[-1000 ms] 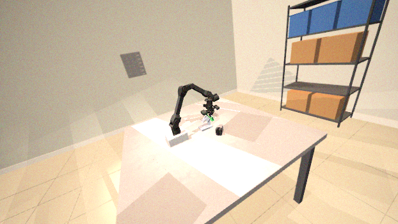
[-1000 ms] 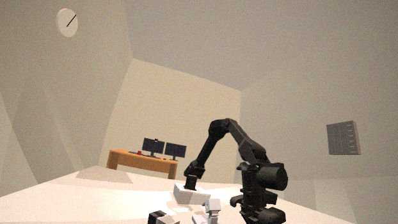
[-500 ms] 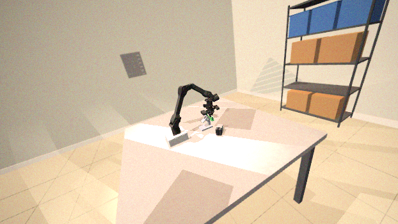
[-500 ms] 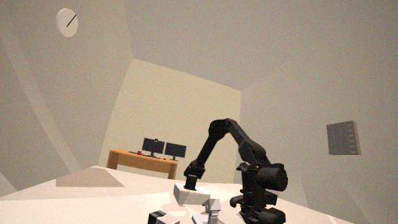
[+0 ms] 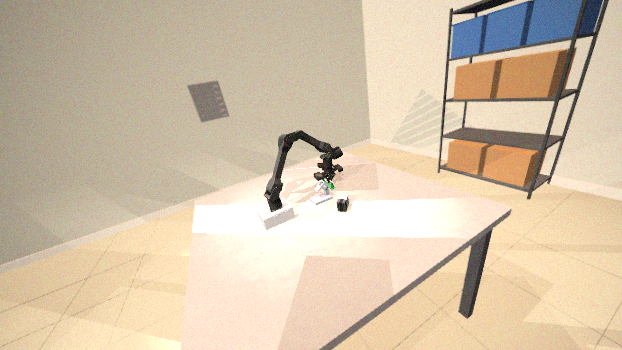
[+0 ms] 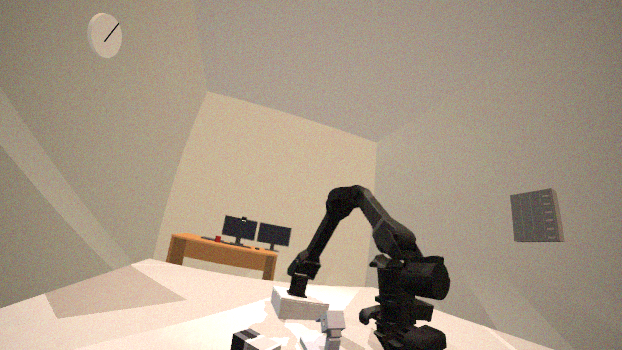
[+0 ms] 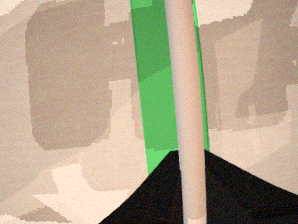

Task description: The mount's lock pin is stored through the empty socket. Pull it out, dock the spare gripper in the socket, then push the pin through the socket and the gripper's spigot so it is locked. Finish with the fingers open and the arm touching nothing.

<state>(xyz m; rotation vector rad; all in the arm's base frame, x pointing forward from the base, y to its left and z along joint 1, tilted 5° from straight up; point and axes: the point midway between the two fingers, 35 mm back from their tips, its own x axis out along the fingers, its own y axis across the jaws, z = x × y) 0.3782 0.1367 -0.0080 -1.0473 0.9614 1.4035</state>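
My gripper tip is 20 mm to the right of the green part. From my gripper tip the other things lie so: spare gripper (260 mm to the right, 40 mm behind); then mount (110 mm to the right, 100 mm behind, 30 mm above).
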